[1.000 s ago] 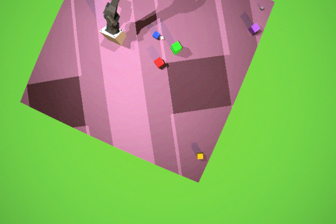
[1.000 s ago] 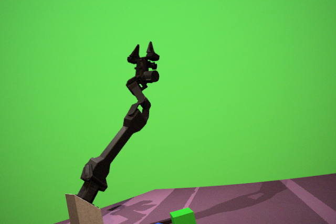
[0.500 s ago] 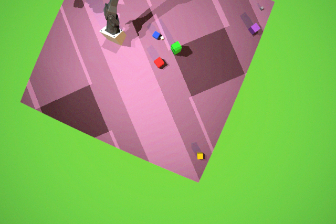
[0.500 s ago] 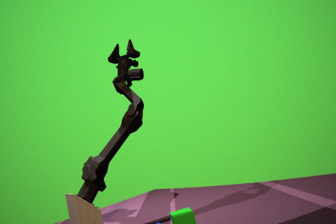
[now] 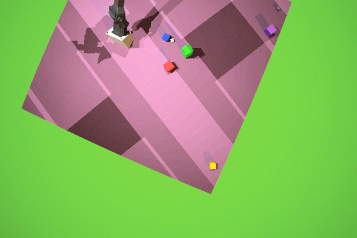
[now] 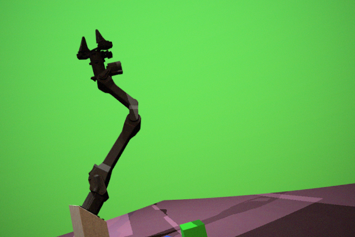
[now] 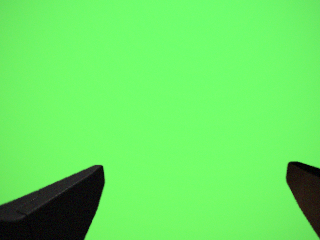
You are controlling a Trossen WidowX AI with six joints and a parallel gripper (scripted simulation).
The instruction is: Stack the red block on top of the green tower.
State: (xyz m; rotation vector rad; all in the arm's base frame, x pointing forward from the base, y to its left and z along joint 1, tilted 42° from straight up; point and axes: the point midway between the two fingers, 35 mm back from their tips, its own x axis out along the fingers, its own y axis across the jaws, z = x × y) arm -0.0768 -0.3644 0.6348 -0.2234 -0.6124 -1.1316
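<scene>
The red block is 45 cm ahead of my gripper tip, 16 cm to the right of it and 84 cm below it. From my gripper tip the other things lie so: purple block: 86 cm ahead, 34 cm to the left, 84 cm below; blue block: 34 cm ahead, 2 cm to the right, 85 cm below; small white piece: 38 cm ahead, 1 cm to the right, 86 cm below.
</scene>
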